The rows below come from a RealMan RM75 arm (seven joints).
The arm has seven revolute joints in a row. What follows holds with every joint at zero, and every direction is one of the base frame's. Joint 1 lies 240.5 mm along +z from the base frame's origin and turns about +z. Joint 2 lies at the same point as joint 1 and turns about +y. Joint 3 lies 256 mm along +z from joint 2 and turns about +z. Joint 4 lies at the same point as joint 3 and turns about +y. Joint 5 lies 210 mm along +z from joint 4 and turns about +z. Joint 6 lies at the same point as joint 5 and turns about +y. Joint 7 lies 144 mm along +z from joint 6 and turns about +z. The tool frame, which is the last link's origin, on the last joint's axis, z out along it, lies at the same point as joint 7; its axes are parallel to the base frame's.
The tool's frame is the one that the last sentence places.
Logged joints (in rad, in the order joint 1, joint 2, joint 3, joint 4, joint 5, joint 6, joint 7), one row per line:
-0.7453, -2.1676, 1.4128, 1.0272, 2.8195, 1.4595, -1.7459
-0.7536, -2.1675, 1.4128, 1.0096, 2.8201, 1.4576, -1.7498
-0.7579, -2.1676, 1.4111, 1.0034, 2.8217, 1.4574, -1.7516
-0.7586, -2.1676, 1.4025, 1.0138, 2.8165, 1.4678, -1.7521
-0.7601, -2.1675, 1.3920, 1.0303, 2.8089, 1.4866, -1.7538
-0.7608, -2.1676, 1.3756, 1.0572, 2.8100, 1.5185, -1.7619
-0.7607, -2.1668, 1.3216, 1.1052, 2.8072, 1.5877, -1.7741
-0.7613, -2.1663, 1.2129, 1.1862, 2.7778, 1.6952, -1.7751
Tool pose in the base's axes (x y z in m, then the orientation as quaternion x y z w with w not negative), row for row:
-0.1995, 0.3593, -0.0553, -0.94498, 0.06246, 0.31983, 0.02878
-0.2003, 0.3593, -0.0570, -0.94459, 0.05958, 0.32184, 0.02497
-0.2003, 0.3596, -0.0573, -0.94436, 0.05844, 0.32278, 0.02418
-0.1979, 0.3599, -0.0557, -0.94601, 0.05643, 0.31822, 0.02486
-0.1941, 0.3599, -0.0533, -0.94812, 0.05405, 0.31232, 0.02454
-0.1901, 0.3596, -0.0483, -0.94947, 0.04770, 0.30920, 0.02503
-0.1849, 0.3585, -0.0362, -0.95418, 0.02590, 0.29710, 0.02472
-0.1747, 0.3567, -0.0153, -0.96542, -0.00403, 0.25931, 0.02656
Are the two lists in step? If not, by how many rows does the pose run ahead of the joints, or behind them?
They are in step.
